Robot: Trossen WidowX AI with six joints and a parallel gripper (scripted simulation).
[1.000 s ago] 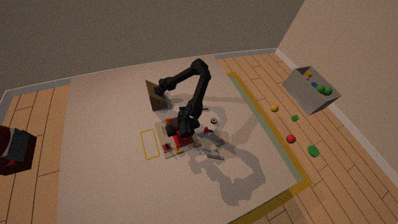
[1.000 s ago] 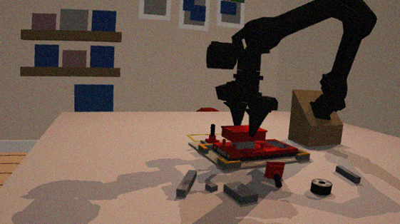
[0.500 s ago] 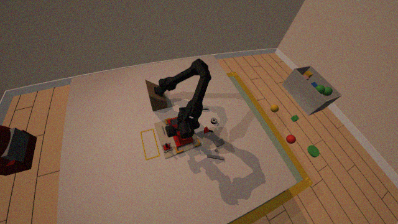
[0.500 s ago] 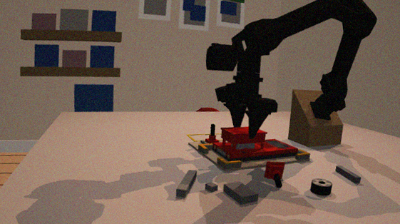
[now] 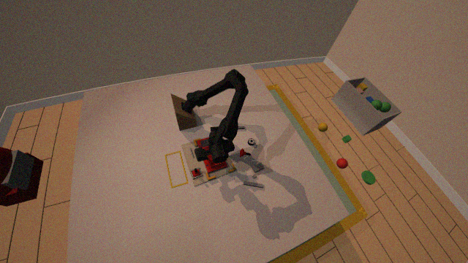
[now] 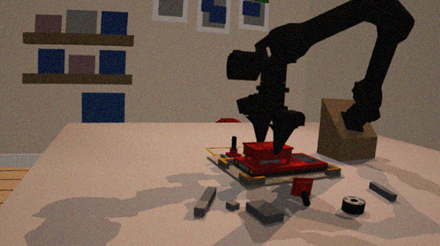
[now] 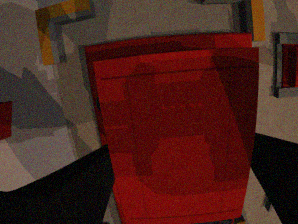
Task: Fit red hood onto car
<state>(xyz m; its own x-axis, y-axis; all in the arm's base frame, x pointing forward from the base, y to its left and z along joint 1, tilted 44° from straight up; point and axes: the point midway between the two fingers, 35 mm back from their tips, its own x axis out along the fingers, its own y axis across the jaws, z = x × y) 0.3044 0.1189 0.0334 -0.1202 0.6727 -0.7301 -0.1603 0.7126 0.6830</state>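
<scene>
My gripper tip is 30 mm above the grey engine block and 10 mm to the right of it. The rest, counted from my gripper tip: red hood: right at my gripper tip; black wheel: 240 mm to the left, 80 mm behind, 40 mm below.
</scene>
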